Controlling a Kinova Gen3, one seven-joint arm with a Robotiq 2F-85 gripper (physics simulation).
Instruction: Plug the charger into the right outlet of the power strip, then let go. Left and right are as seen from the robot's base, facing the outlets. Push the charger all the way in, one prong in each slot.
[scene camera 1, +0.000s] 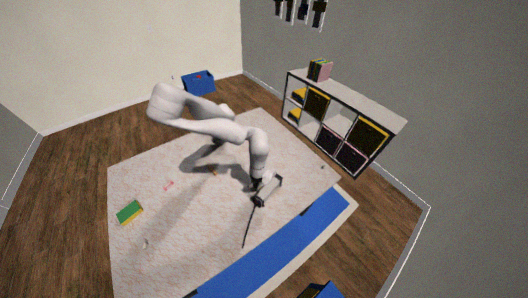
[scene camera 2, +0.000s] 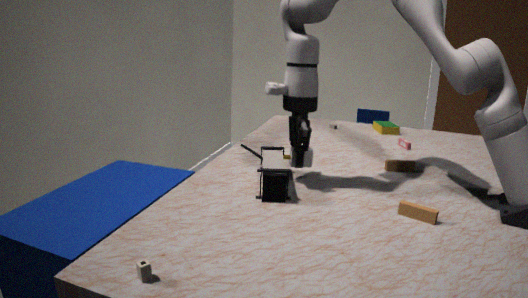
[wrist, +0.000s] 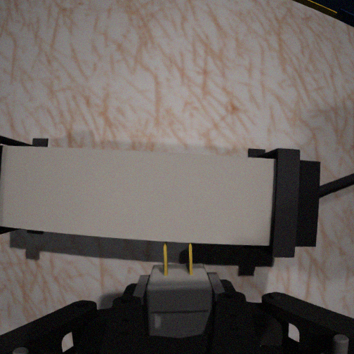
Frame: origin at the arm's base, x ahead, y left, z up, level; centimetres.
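Where they show: gripper, between the fingertips: (scene camera 1: 257, 187) (scene camera 2: 297, 165).
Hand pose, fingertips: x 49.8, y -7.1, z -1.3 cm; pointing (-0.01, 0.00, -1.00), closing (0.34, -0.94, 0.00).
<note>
After its pixels a point has its place.
The power strip (scene camera 1: 270, 190) @[x 56.2, y -3.1, z 0.7 cm] (scene camera 2: 275, 186) @[x 51.7, y 6.7, z -1.5 cm] (wrist: 137, 195) lies across the wrist view, its pale casing between black end caps. My gripper (scene camera 1: 256, 185) @[x 49.8, y -7.1, z -1.3 cm] (scene camera 2: 300, 156) @[x 49.8, y -7.1, z -1.3 cm] (wrist: 178, 289) is shut on the charger (scene camera 2: 308, 157) @[x 47.2, y -6.4, z 1.0 cm] (wrist: 179, 287), a grey block, and holds it above the table on the robot's side of the strip. Its two gold prongs (scene camera 2: 287, 157) @[x 51.8, y -5.7, z 0.7 cm] (wrist: 178, 260) point at the strip's outlet side. In the wrist view their tips are at the casing's near edge, right of its middle; whether they touch is unclear. The outlet slots are hidden.
A black cord (scene camera 1: 249, 225) @[x 63.1, y -21.6, z -4.3 cm] (wrist: 337, 185) leaves the strip's right end in the wrist view. On the table (scene camera 2: 300, 250) @[x 44.1, y 22.5, z -4.9 cm] are wooden blocks (scene camera 2: 418, 212) @[x 24.2, y 6.8, z -3.3 cm] (scene camera 2: 400, 166) @[x 24.3, y -21.6, z -3.5 cm], a green and yellow block (scene camera 1: 129, 213) @[x 25.8, y -70.6, z -1.8 cm] (scene camera 2: 386, 128) @[x 24.5, y -65.2, z -2.5 cm], a pink piece (scene camera 1: 169, 185) @[x 20.1, y -47.7, z -3.4 cm] (scene camera 2: 404, 144) @[x 19.9, y -47.1, z -3.6 cm] and a small beige block (scene camera 2: 144, 271) @[x 62.0, y 36.8, z -3.2 cm].
</note>
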